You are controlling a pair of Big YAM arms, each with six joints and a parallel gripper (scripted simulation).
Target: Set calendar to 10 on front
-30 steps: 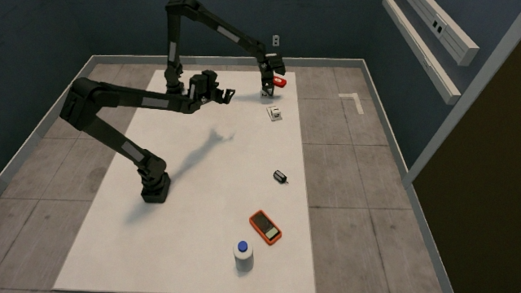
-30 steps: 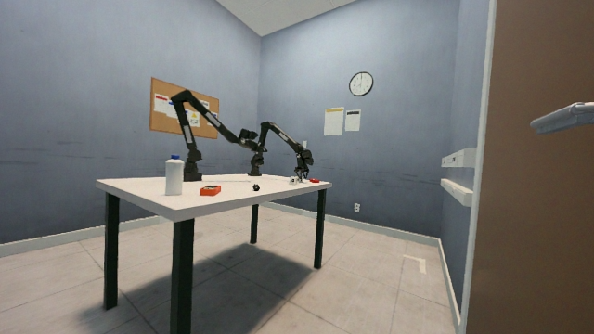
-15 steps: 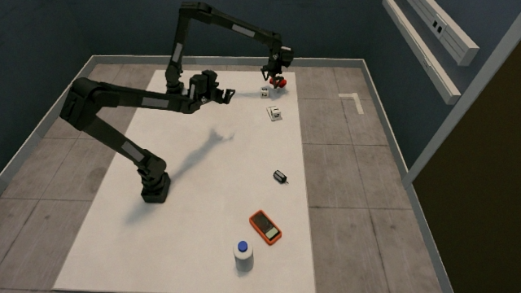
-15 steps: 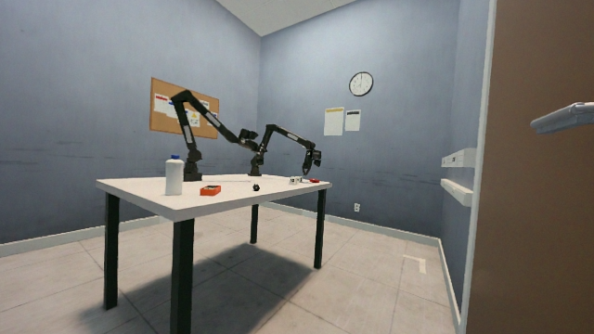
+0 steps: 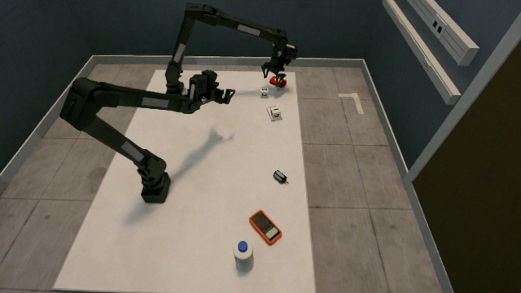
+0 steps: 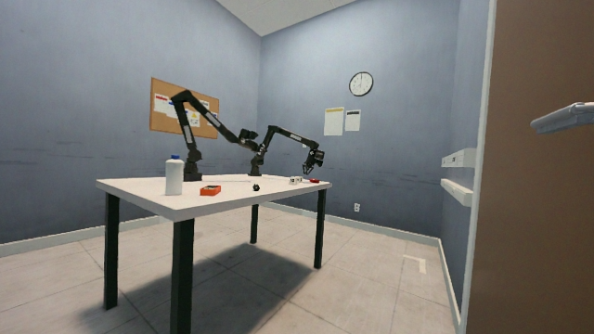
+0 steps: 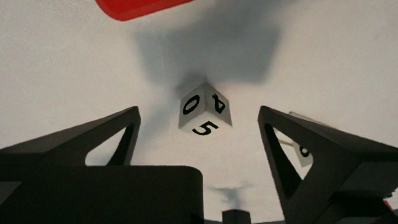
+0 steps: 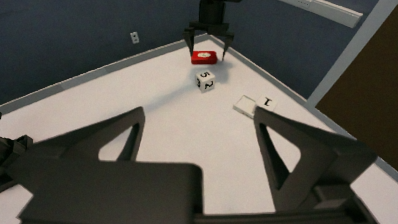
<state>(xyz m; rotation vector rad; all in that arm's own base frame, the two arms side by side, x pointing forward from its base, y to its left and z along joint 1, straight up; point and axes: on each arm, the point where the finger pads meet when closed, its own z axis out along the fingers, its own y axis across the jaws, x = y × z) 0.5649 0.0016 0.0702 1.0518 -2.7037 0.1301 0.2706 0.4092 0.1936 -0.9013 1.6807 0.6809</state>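
Now: left hand 6 cm short of the red box, 8 cm to the right of it and 6 cm above it. Also, from my left hand: black object 3 cm behind, 62 cm to the right, 6 cm below; orange device 12 cm behind, 84 cm to the right, 6 cm below.
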